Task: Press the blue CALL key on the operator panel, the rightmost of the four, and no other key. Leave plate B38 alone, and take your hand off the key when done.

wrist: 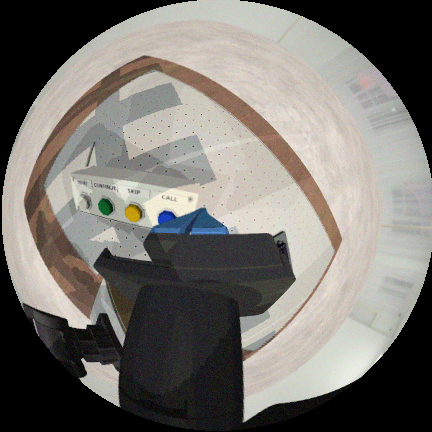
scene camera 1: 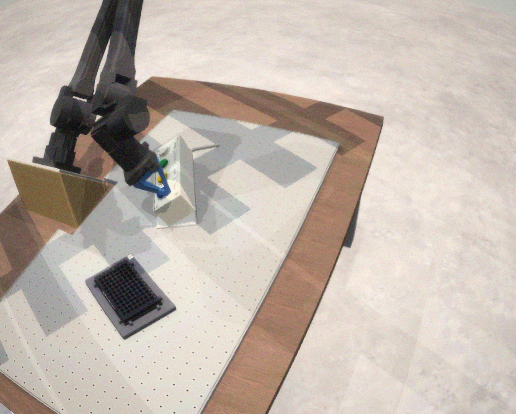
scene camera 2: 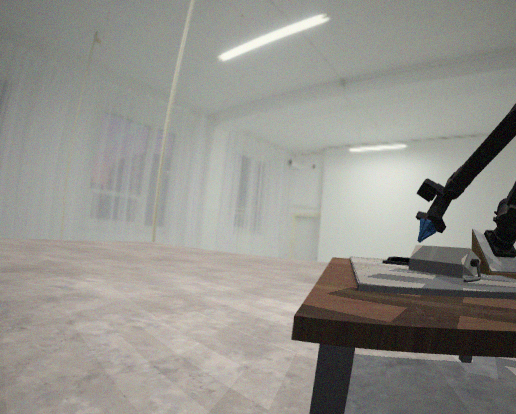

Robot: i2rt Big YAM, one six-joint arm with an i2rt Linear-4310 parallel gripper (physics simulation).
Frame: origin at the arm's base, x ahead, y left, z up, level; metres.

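Seen in the pictures: gripper, between the fingertips: (wrist: 202, 212) (scene camera 1: 168, 194) (scene camera 2: 418, 241); arm's base, origin of its link: (wrist: 112, 343) (scene camera 1: 56, 168) (scene camera 2: 499, 244).
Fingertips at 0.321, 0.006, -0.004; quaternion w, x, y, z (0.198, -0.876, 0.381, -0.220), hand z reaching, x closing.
Offsets run from my fingertips to a thing's top centre, as dx, dy, dz. "spot": to the spot under its first point.
The white operator panel @(-0.051, +0.108, -0.012) (scene camera 1: 186, 175) (scene camera 2: 435, 262) (wrist: 135, 176) stands on the perforated board. Its blue CALL key @(-0.036, +0.031, -0.021) (scene camera 1: 160, 194) (wrist: 166, 217) is the rightmost in the wrist view, with its lower part hidden by the blue fingers. My gripper (scene camera 1: 167, 192) (scene camera 2: 420, 241) (wrist: 202, 212) is shut and empty. Its tips are close to the CALL key and show slightly above the panel's top edge in scene camera 2; contact with the key cannot be made out. Plate B38 @(-0.011, -0.195, -0.070) (scene camera 1: 127, 290) (scene camera 2: 396, 260) (wrist: 281, 245), dark with a grid of wells, lies apart from the gripper.
The yellow SKIP key @(-0.059, +0.075, -0.021) (scene camera 1: 161, 177) (wrist: 133, 213), green CONTINUE key @(-0.082, +0.120, -0.021) (scene camera 1: 163, 163) (wrist: 105, 206) and a white key @(-0.105, +0.164, -0.021) (wrist: 85, 202) sit left of CALL in the wrist view. A brownish upright panel (scene camera 1: 47, 192) stands by the arm's base. A thin rod or cable @(spot: -0.055, +0.286, -0.091) (scene camera 1: 206, 147) lies behind the operator panel.
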